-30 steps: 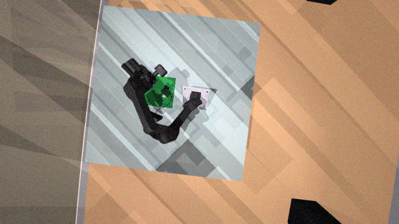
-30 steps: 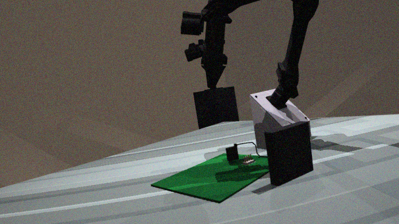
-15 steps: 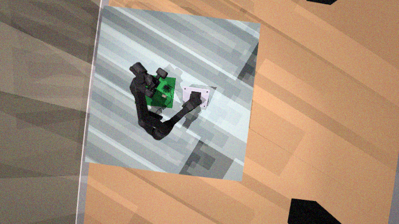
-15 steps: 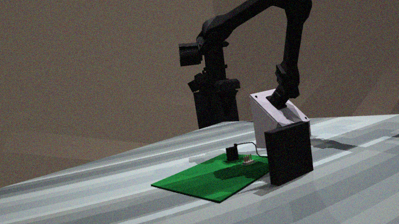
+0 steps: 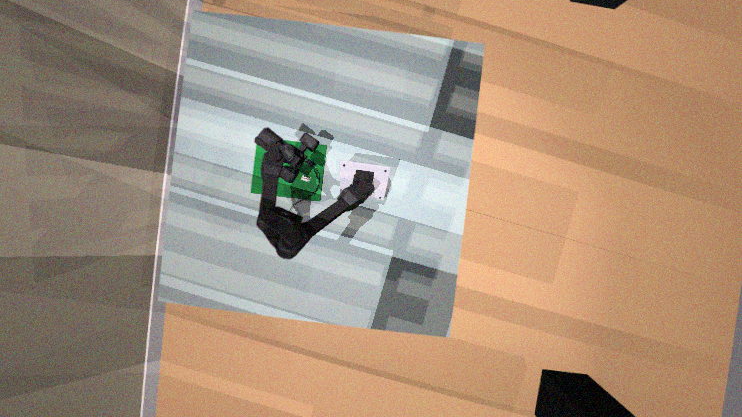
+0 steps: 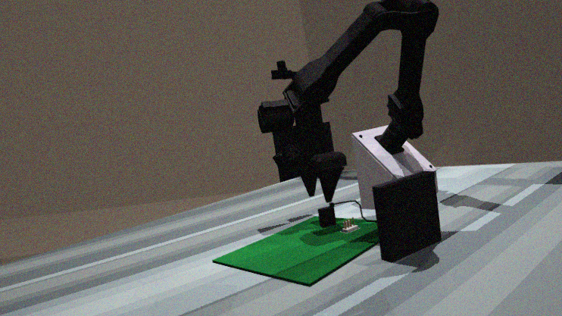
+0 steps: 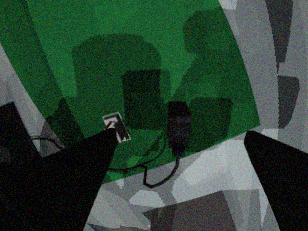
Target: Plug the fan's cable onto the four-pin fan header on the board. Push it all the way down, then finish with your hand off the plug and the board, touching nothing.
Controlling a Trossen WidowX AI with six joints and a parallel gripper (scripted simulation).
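My gripper tip is now 10 mm past the fan plug and 40 mm above it. The rest, counted from my gripper tip: black fan: 50 mm ahead, 230 mm to the left, 10 mm below; then green board: 80 mm ahead, 40 mm to the left, 80 mm below; then pale four-pin header: 70 mm to the left, 70 mm below.
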